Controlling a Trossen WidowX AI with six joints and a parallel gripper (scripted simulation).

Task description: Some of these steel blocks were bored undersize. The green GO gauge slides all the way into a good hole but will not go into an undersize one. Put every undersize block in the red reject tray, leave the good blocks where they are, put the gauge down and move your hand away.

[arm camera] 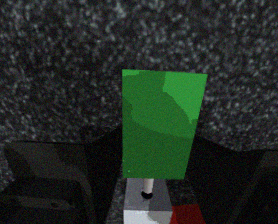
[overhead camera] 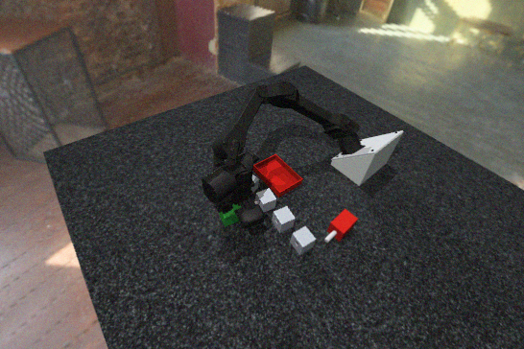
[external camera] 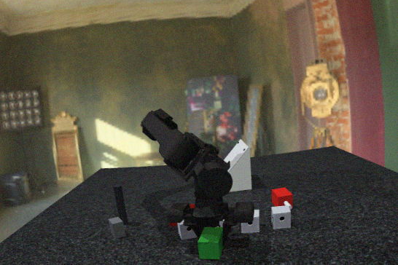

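Right now my gripper tip is 2 cm below the green gauge and 1 cm past it. Also, from my gripper tip: red reject tray 19 cm behind, 6 cm to the right; then red gauge 20 cm to the left, 20 cm behind, 1 cm above.
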